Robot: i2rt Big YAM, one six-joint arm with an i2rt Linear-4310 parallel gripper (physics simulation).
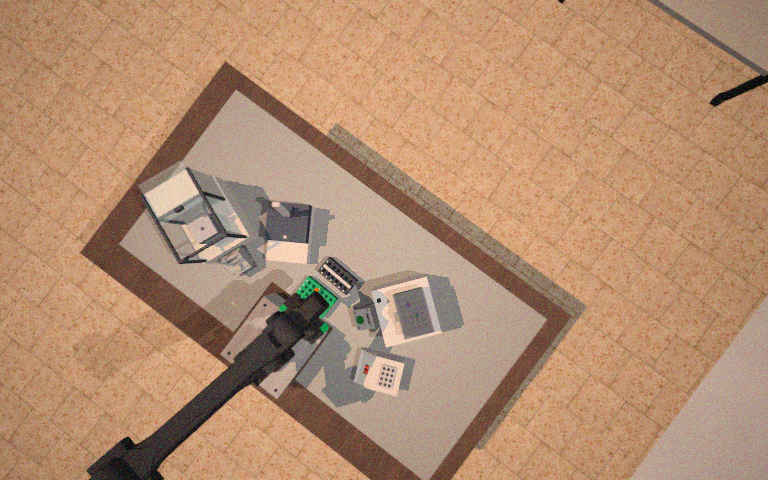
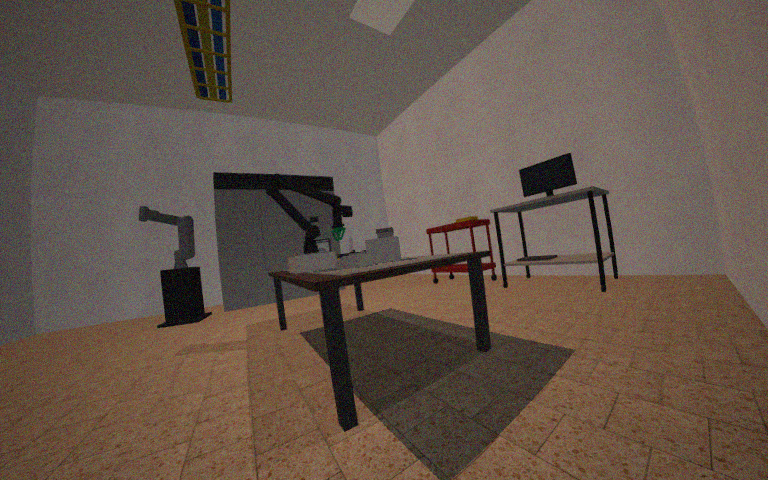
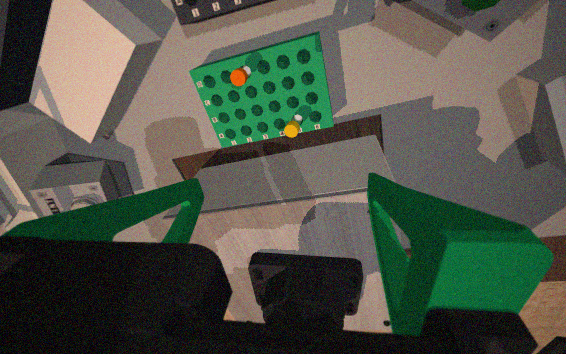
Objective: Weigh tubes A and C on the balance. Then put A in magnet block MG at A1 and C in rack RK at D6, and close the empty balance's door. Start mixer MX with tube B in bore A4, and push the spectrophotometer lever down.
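Places are measured from the arm's base along level axes (x left, y ahead, z down), in metres.
Where they show: gripper, fingertip midpoint: (image 2: 339, 240) (image 3: 279, 185); arm's base at its link origin: (image 2: 311, 253) (image 3: 305, 278).
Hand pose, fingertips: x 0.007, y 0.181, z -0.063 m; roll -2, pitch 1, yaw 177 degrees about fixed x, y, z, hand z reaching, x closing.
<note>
Each offset is from my fingertips to the centre of the thing. "pt": to the spot under its first point.
My gripper (image 1: 304, 317) (image 2: 338, 233) (image 3: 279, 185) is open and empty, above the near side of the green rack @(dy +0.009, dx +0.035, dz +0.148 m) (image 1: 308, 287) (image 3: 260, 107). An orange-capped tube @(dy +0.035, dx +0.049, dz +0.132 m) (image 1: 316, 289) (image 3: 238, 77) stands in the rack at D3. A yellow-capped tube @(dy -0.015, dx +0.002, dz +0.133 m) (image 3: 291, 130) stands in it at A5. I cannot read tube letters. The black magnet block @(dy +0.118, dx +0.039, dz +0.140 m) (image 1: 338, 275) (image 3: 225, 12) is just beyond the rack. The glass-walled balance @(pt dy -0.058, dx +0.531, dz -0.045 m) (image 1: 175, 195) is at the left end of the table, with no tube on its pan. Its door state is unclear. A small block with a grid of bores and a red display @(pt dy +0.031, dx -0.321, dz +0.095 m) (image 1: 387, 376) stands right of the arm.
A white device with a dark recess @(pt dy +0.045, dx +0.216, dz +0.119 m) (image 1: 287, 251) stands between balance and magnet block. A large white device @(pt dy +0.144, dx -0.224, dz +0.029 m) (image 1: 393, 336) and a small grey one with a green spot @(pt dy +0.095, dx -0.124, dz +0.091 m) (image 1: 362, 318) stand right of the rack. The arm's base plate (image 1: 243, 333) lies on the near table edge.
</note>
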